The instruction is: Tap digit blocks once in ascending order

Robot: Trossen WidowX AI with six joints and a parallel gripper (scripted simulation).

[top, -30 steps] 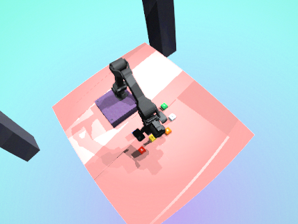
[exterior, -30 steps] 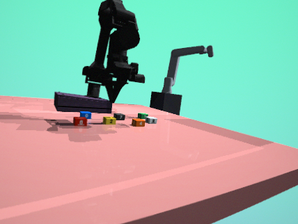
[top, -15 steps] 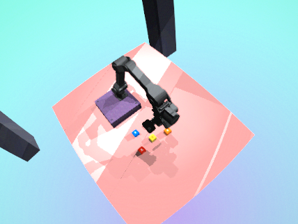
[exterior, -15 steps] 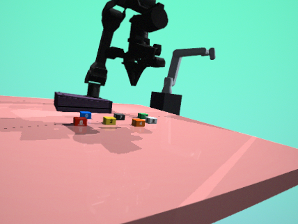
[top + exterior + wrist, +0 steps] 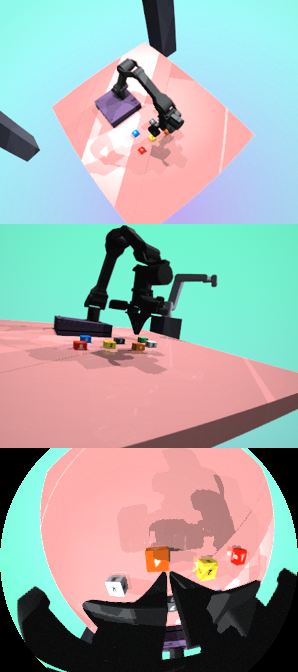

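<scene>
Right now the orange block is 4 cm below my gripper tip, 1 cm to the left of it and 1 cm ahead of it. From my gripper tip the other things lie so: yellow block (8 cm to the right, 4 cm below, 2 cm behind); white block (9 cm to the left, 4 cm below, 4 cm behind); dark grey block (10 cm behind, 4 cm below, 1 cm to the right).
</scene>
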